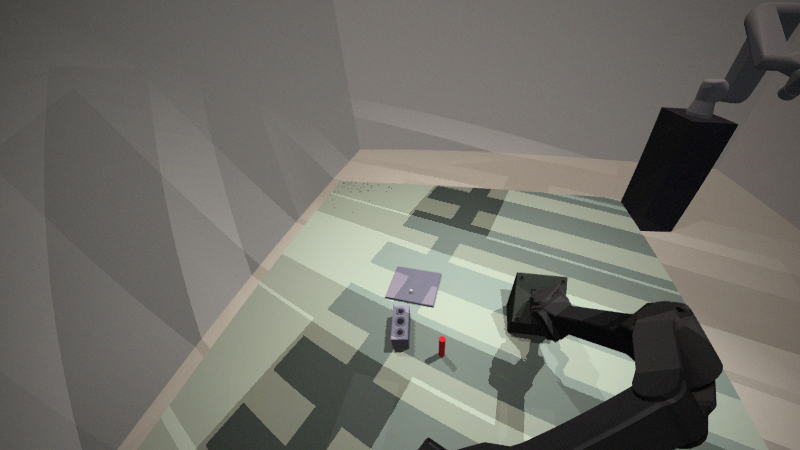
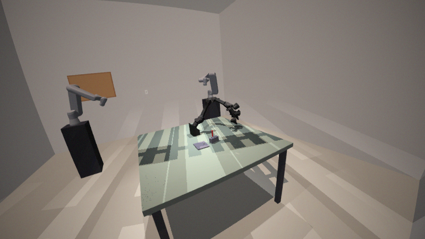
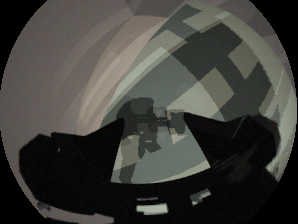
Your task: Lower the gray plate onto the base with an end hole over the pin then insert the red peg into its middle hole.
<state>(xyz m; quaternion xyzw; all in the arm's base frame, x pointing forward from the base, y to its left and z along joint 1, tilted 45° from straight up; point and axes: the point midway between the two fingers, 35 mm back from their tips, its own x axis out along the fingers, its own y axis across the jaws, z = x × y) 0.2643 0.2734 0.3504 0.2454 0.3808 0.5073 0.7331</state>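
My gripper tip is now 410 mm to the left of the gray plate, 70 mm short of it and 60 mm above it. The rest, counted from my gripper tip: red peg (350 mm to the right, 60 mm below, 30 mm behind); base (540 mm to the right, 90 mm below, 60 mm ahead).
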